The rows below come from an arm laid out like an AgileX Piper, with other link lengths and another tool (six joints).
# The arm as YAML. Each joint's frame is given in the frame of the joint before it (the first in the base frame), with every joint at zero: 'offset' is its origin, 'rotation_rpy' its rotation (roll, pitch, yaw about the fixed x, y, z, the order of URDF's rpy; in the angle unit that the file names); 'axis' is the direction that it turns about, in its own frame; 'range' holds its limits. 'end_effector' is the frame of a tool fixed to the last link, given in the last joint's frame.
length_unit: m
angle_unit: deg
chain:
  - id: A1
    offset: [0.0, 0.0, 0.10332]
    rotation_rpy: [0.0, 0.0, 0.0]
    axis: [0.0, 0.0, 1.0]
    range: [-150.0, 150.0]
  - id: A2
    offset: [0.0, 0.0, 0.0]
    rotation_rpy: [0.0, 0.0, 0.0]
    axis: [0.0, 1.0, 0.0]
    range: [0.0, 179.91]
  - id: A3
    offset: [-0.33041, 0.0, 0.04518]
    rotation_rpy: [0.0, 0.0, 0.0]
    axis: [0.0, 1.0, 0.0]
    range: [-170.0, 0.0]
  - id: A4
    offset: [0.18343, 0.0, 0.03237]
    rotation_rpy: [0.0, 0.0, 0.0]
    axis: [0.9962, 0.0, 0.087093]
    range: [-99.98, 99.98]
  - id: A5
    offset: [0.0, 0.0, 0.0]
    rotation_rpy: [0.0, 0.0, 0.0]
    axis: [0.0, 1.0, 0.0]
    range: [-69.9, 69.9]
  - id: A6
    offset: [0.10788, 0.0, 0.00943]
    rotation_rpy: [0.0, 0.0, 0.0]
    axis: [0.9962, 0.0, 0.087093]
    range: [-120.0, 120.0]
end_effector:
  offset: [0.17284, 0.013, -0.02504]
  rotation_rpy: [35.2, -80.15, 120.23]
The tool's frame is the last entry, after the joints.
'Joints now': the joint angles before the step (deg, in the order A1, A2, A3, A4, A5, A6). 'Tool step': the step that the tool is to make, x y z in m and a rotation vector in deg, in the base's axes. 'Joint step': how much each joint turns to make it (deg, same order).
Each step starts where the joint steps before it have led.
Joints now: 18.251, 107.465, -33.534, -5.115, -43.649, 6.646
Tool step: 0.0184, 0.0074, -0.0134, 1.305, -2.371, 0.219
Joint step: -0.224, 6.122, 0.008, -0.106, -8.809, -0.241
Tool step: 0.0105, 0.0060, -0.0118, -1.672, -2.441, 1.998
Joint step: -0.055, 4.330, -0.356, -0.873, -5.571, -2.903
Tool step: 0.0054, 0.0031, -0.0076, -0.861, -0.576, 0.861
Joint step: 0.002, 2.051, -0.914, -0.431, -1.320, -1.143
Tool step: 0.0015, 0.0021, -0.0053, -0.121, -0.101, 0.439
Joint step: 0.005, 1.260, -0.147, -0.330, -1.155, -0.243
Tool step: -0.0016, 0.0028, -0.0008, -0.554, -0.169, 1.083
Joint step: -0.011, 0.077, -0.021, -0.937, 0.006, -0.471
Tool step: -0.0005, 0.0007, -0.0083, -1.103, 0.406, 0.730
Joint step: -0.003, 1.051, -0.214, -0.396, 0.003, -0.939
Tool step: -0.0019, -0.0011, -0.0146, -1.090, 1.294, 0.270
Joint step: 0.005, 1.690, 0.015, 0.007, -0.051, -0.706
